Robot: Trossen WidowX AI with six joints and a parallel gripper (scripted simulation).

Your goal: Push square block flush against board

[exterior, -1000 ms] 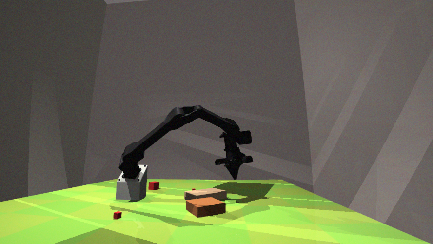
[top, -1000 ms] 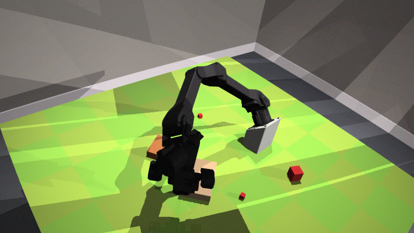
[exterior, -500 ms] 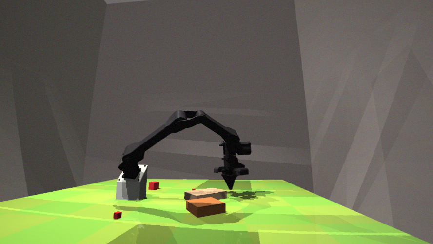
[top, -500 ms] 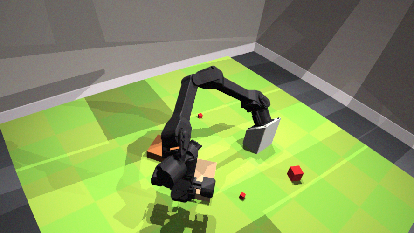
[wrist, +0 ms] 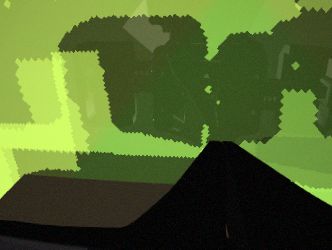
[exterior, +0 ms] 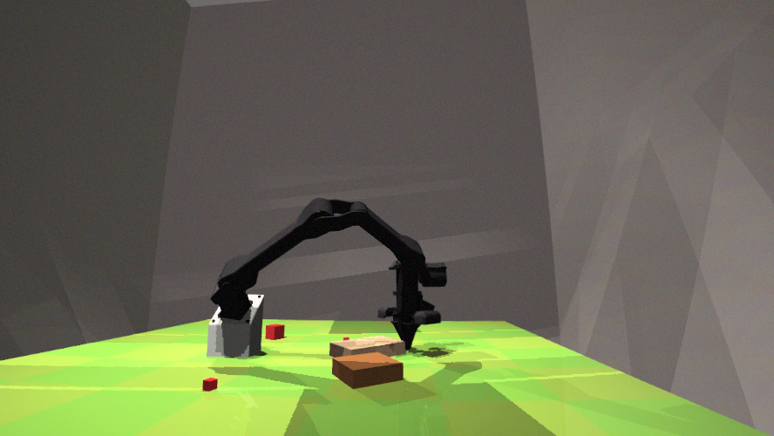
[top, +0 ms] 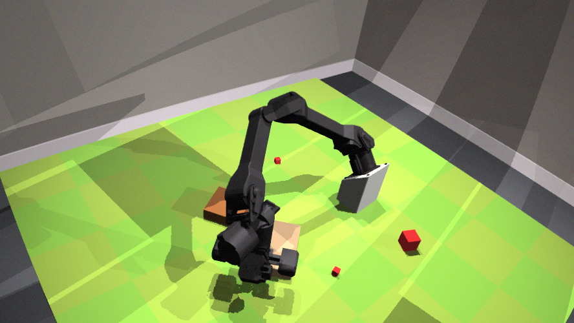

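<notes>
Right now the tan board is 100 mm behind my gripper tip, 40 mm to the right of it and 10 mm above it. The rest, counted from my gripper tip: larger red cube (420 mm behind, 130 mm to the left, 10 mm above); square block (220 mm to the right, 60 mm behind, 10 mm above).
</notes>
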